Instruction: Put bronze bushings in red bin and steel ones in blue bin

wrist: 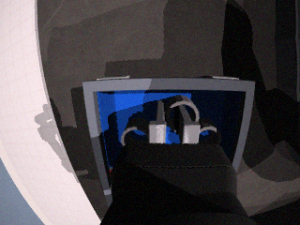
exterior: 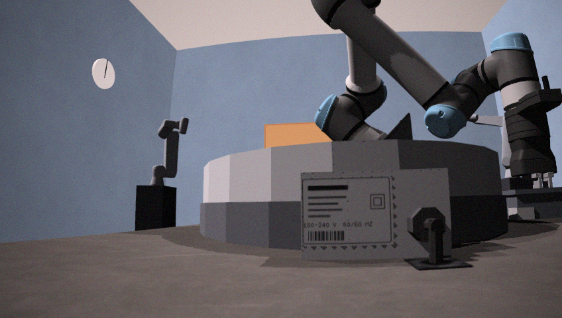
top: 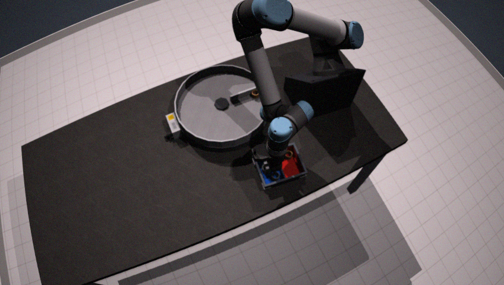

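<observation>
My hand is 5 cm past the red bin and 1 cm to the right of it. From my hand the other things lie so: grey turntable (2 cm ahead, 36 cm to the right, 2 cm above).
</observation>
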